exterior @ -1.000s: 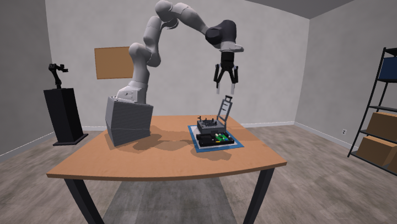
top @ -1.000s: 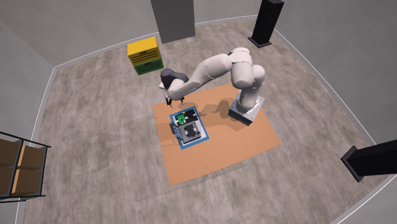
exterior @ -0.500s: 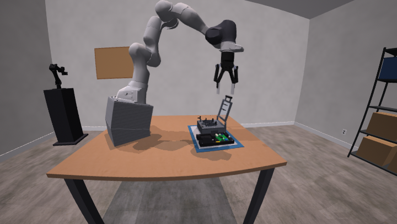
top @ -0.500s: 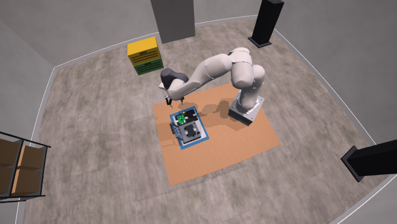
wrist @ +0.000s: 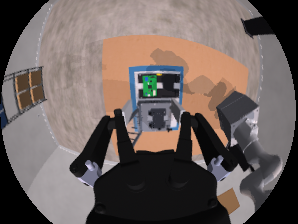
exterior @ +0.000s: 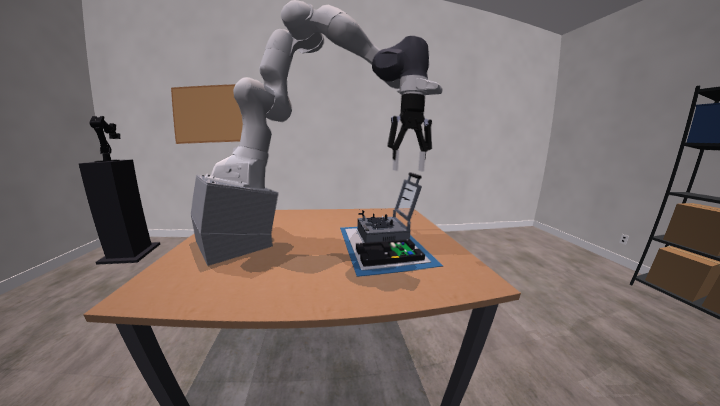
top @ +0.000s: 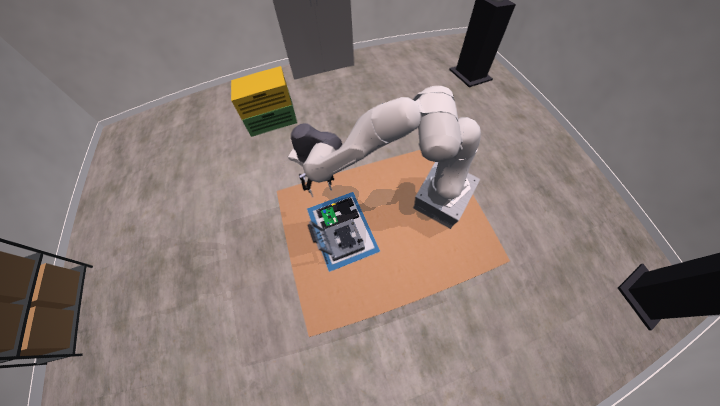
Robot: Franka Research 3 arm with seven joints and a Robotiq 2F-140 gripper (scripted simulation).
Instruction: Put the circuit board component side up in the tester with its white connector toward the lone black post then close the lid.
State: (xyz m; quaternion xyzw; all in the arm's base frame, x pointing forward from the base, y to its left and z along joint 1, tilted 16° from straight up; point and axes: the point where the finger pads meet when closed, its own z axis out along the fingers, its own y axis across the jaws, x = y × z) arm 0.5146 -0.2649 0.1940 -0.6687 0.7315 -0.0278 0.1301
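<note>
My hand is 310 mm above the green circuit board. The rest, counted from my hand: tester lid 100 mm ahead, 160 mm to the left, 150 mm below.
</note>
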